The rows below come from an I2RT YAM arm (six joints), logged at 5 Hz.
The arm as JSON. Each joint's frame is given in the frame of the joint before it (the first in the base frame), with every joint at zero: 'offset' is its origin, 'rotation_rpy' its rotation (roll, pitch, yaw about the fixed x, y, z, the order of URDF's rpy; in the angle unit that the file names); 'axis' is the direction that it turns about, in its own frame. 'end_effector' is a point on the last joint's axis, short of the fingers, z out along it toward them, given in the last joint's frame.
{
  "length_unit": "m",
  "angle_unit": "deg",
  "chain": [
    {
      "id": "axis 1",
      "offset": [
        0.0,
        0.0,
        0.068
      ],
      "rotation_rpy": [
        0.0,
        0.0,
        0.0
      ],
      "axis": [
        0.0,
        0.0,
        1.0
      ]
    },
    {
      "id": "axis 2",
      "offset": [
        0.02,
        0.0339,
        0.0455
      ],
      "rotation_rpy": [
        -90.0,
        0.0,
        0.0
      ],
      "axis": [
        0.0,
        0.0,
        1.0
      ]
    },
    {
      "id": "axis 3",
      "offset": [
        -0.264,
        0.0,
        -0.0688
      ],
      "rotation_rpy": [
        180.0,
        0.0,
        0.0
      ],
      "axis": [
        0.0,
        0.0,
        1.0
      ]
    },
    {
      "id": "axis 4",
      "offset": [
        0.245,
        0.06,
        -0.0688
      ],
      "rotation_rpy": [
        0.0,
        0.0,
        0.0
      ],
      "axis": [
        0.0,
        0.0,
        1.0
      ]
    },
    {
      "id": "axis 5",
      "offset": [
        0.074,
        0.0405,
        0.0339
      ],
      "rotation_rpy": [
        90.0,
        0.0,
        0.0
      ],
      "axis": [
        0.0,
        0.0,
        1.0
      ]
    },
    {
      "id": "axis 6",
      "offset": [
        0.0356,
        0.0,
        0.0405
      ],
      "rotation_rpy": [
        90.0,
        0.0,
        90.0
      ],
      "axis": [
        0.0,
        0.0,
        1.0
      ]
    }
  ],
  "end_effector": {
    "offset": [
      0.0,
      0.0,
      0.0
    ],
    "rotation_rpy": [
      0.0,
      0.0,
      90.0
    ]
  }
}
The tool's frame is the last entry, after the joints.
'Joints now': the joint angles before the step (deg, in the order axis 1, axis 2, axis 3, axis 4, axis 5, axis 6). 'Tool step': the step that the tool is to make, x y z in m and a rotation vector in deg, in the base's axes. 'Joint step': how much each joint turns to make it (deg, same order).
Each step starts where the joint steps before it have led.
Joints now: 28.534, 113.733, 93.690, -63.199, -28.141, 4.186
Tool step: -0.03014, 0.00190, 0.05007, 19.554, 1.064, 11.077
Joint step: 1.072, -7.082, -0.022, -4.153, -18.884, -9.290
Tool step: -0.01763, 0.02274, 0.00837, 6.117, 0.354, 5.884
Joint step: 4.152, -0.896, 0.000, 1.181, -5.617, -1.091
